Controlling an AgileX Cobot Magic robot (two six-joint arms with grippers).
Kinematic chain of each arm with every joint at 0, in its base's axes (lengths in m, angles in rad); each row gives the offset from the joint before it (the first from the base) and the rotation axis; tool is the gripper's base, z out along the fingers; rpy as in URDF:
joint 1: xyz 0 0 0.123 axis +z
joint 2: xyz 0 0 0 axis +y
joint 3: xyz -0.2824 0 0.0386 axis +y
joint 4: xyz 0.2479 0 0.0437 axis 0.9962 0 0.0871
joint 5: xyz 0 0 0 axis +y
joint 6: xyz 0.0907 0 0.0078 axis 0.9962 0 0.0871
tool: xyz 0 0 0 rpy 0 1.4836 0
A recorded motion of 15 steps. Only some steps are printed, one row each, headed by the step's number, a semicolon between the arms.
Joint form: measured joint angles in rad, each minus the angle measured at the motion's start. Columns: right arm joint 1, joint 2, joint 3, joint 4, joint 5, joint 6; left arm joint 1, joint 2, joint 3, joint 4, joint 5, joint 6.
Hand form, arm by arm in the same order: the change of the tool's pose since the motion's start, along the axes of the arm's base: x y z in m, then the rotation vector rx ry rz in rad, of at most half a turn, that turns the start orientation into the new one. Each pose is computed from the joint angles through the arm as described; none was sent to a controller.
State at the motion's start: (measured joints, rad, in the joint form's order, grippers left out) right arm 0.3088 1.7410 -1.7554 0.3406 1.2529 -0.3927; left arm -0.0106 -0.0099 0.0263 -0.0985 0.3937 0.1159
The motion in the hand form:
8: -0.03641 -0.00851 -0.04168 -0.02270 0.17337 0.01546; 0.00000 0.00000 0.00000 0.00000 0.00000 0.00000
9: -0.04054 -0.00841 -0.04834 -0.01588 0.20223 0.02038; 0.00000 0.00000 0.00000 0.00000 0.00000 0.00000
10: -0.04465 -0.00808 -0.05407 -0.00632 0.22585 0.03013; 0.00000 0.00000 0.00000 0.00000 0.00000 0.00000
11: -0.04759 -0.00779 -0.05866 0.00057 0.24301 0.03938; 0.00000 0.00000 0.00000 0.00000 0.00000 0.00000
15: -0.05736 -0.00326 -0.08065 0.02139 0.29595 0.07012; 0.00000 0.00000 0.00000 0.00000 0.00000 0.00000
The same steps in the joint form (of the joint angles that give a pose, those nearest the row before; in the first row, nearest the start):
8: 0.0000 -0.0995 0.2784 0.0367 -0.0011 -0.0174; 0.0000 0.0000 0.0000 0.0000 0.0000 0.0000
9: 0.0000 -0.1054 0.3120 0.0536 -0.0011 -0.0235; 0.0000 0.0000 0.0000 0.0000 0.0000 0.0000
10: 0.0000 -0.1116 0.3431 0.0733 -0.0020 -0.0359; 0.0000 0.0000 0.0000 0.0000 0.0000 0.0000
11: 0.0000 -0.1151 0.3665 0.0883 -0.0030 -0.0480; 0.0000 0.0000 0.0000 0.0000 0.0000 0.0000
15: 0.0124 -0.1179 0.4611 0.1379 -0.0364 -0.0921; 0.0000 0.0000 0.0000 0.0000 0.0000 0.0000

